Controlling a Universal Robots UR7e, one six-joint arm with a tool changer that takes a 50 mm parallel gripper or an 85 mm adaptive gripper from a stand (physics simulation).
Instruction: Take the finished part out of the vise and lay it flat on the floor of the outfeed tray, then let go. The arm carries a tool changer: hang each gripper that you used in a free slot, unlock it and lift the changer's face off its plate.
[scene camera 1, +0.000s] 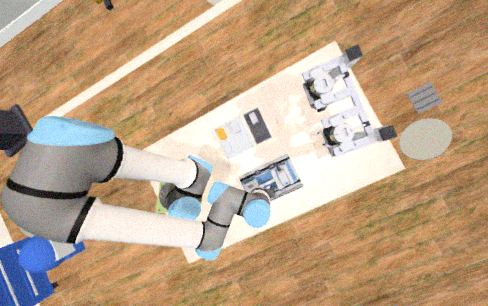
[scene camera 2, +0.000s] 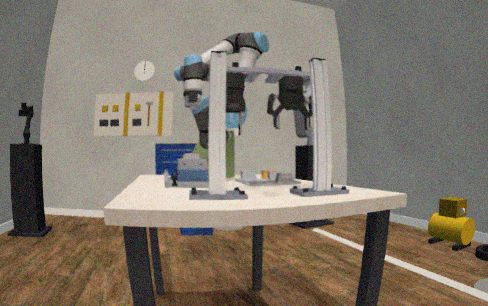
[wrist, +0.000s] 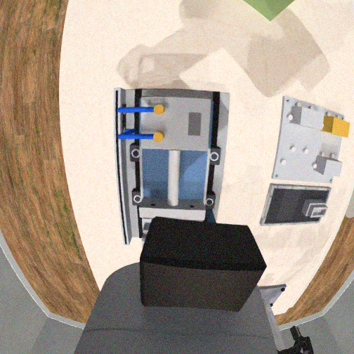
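Seen in the pictures: hand, its tool point: (scene camera 2: 192, 106); arm's base, origin of its link: (scene camera 1: 175, 194).
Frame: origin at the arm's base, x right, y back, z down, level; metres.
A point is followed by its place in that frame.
Observation:
The vise (scene camera 1: 280, 172) (scene camera 2: 192, 174) @[x 0.225, y -0.536, z 0.143 m] (wrist: 174, 122), with a blue bed, stands on the table. Its lower jaw end in the wrist view is largely hidden by the black block on my arm, and I cannot make out the finished part. My wrist's bare changer face (scene camera 2: 192, 99) points down high above the vise; no gripper is mounted on it. The parallel gripper (scene camera 2: 240, 120) and the adaptive gripper (scene camera 2: 291, 117), its fingers spread, hang in the stand's two slots. The dark-floored tray (scene camera 1: 261, 132) @[x -0.037, y -0.512, z 0.181 m] (wrist: 287, 204) lies beside the vise and holds a small grey piece (scene camera 1: 254, 116) @[x -0.126, y -0.527, z 0.146 m] (wrist: 316, 209).
A light grey plate (scene camera 1: 237, 145) @[x -0.051, y -0.360, z 0.179 m] (wrist: 292, 167) with pegs, grey blocks and a yellow block (scene camera 1: 221, 133) @[x -0.151, y -0.327, z 0.143 m] (wrist: 336, 126) lies next to the tray. The stand's white posts (scene camera 2: 218, 125) @[x 0.224, y -0.851, z 0.008 m] (scene camera 2: 321, 125) @[x -0.036, y -0.912, z 0.003 m] and crossbar rise at the table's far end from the arm. A green object (wrist: 270, 7) is near the arm's base.

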